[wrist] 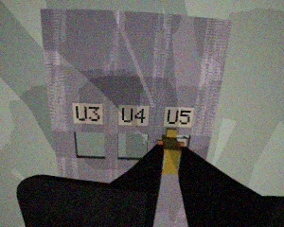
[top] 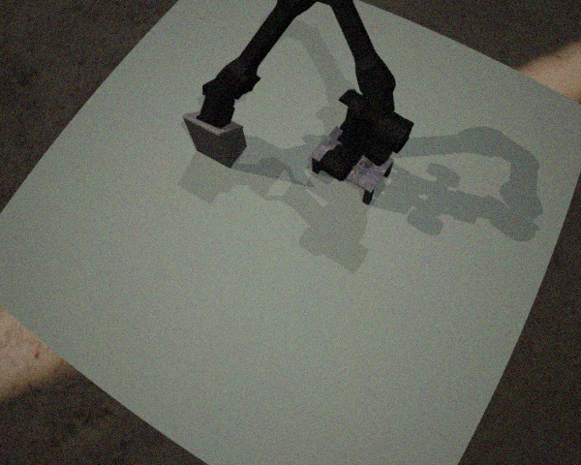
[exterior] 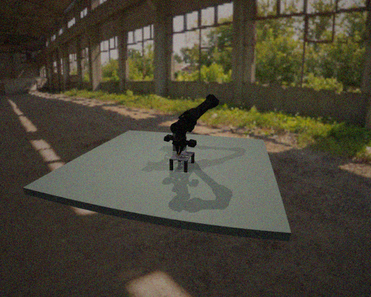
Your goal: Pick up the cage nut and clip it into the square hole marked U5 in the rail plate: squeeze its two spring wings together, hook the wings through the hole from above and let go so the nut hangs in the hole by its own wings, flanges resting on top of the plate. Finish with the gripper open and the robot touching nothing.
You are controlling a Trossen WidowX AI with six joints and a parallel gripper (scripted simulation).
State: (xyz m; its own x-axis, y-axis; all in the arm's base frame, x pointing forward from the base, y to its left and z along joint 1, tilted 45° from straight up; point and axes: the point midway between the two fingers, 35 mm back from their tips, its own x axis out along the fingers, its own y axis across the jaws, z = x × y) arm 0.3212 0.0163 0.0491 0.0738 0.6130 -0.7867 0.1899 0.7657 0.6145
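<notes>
My gripper tip is 1 cm above the cage nut.
</notes>
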